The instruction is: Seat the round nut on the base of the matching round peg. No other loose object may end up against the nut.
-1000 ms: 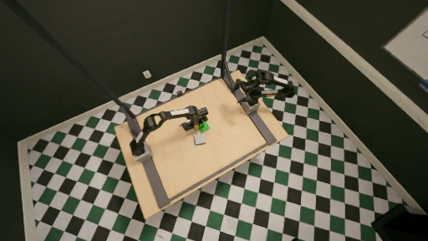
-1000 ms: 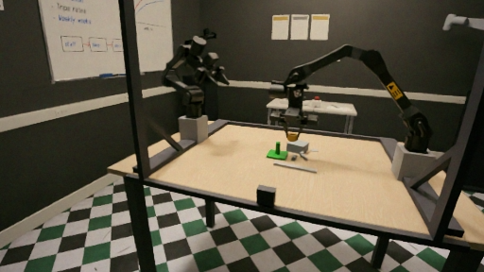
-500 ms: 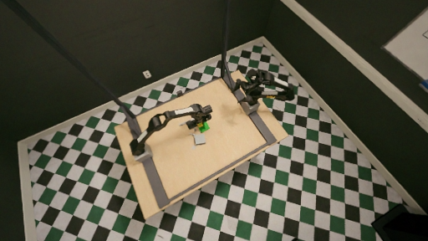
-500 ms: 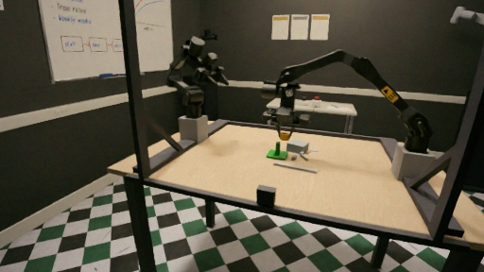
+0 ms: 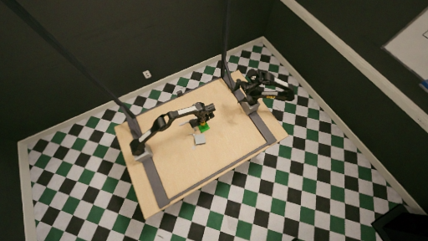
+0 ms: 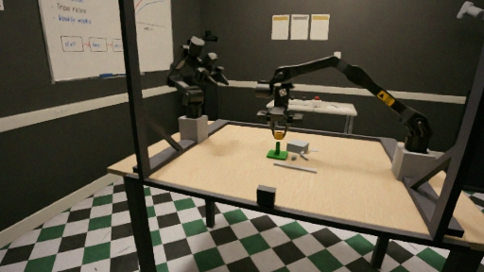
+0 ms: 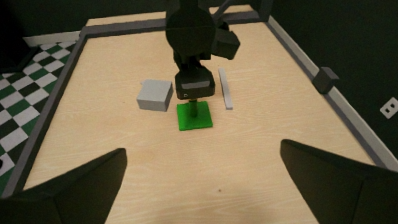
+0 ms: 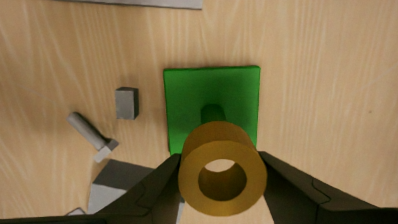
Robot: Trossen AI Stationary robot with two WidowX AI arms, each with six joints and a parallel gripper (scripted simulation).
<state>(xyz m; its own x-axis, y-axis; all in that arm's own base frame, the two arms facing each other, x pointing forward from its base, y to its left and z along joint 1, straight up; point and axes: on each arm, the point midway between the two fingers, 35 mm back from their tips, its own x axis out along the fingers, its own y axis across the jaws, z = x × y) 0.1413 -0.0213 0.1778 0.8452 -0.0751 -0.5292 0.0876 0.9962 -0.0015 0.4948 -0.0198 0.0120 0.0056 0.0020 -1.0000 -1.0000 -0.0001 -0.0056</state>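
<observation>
My right gripper is now 90 mm short of the grey block, 70 mm to the left of it and 100 mm above it. Also, from my right hand: long grey strip (90 mm behind, 90 mm to the right, 110 mm below); then dark frame rail (370 mm ahead, 20 mm to the right, 110 mm below).
</observation>
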